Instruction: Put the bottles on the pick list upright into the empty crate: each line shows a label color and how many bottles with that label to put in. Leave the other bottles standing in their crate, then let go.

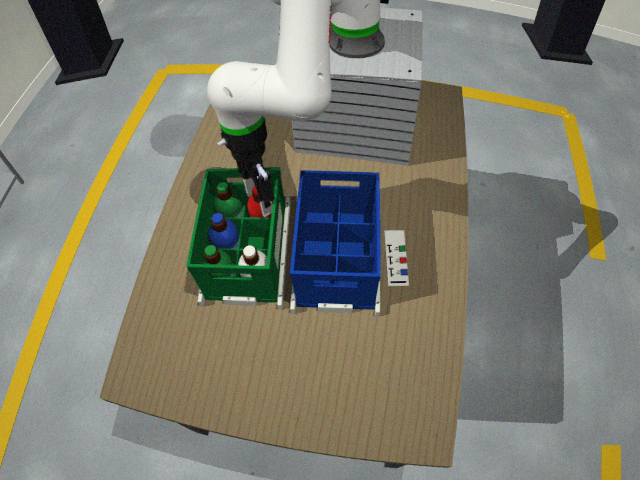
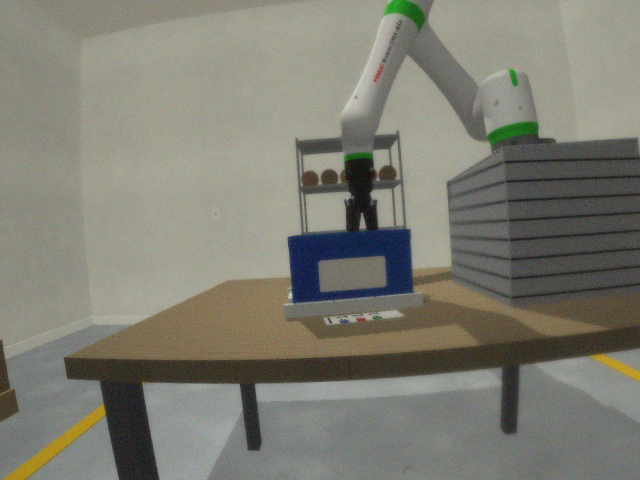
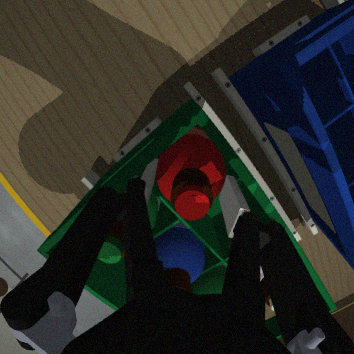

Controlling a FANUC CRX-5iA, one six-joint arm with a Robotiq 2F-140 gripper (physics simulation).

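Where they show: gripper, fingertip midpoint: (image 1: pixel 260 203) (image 3: pixel 189 178); arm's base at its link origin: (image 1: pixel 357 42).
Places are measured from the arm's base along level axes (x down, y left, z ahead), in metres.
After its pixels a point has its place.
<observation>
The green crate (image 1: pixel 237 289) @[z 0.584, x 0.261, y -0.306 m] (image 3: pixel 200 117) @[z 0.320, x 0.152, y -0.208 m] holds upright bottles: red (image 1: pixel 253 207) @[z 0.390, x 0.210, y -0.271 m] (image 3: pixel 190 152) @[z 0.345, x 0.210, y -0.236 m] at back right, blue (image 1: pixel 223 235) @[z 0.469, x 0.206, y -0.338 m] (image 3: pixel 182 252) @[z 0.430, x 0.213, y -0.322 m] at middle left, green (image 1: pixel 228 206) @[z 0.383, x 0.211, y -0.335 m] at back left, another green (image 1: pixel 211 253) @[z 0.542, x 0.164, y -0.350 m] at front left, and white (image 1: pixel 250 253) @[z 0.543, x 0.165, y -0.261 m] at front right. My gripper (image 1: pixel 257 197) @[z 0.369, x 0.224, y -0.258 m] (image 2: pixel 362 228) (image 3: pixel 189 178) @[z 0.369, x 0.224, y -0.258 m] points down, its pads against both sides of the red bottle, which stands in its compartment. The blue crate (image 1: pixel 336 297) @[z 0.606, x 0.265, y -0.078 m] (image 2: pixel 305 268) @[z 0.579, x 0.223, y 0.014 m] is empty. The pick list (image 1: pixel 395 239) @[z 0.421, x 0.327, y 0.080 m] (image 2: pixel 392 313) @[z 0.410, x 0.326, y 0.077 m] shows 1 green, 1 red, 1 blue.
White strips (image 1: pixel 283 253) @[z 0.469, x 0.297, y -0.204 m] (image 3: pixel 238 149) @[z 0.405, x 0.298, y -0.201 m] run between the crates on the wooden table (image 1: pixel 289 372) @[z 0.767, x 0.327, y -0.189 m] (image 2: pixel 206 341) @[z 0.777, x 0.328, y 0.131 m]. The ribbed grey robot base (image 1: pixel 356 118) @[z 0.143, x 0.160, y -0.009 m] (image 2: pixel 478 232) @[z 0.147, x 0.173, y 0.010 m] stands behind them. Crate walls and dividers surround the fingers. The white bottle's compartment is at the front right of the green crate.
</observation>
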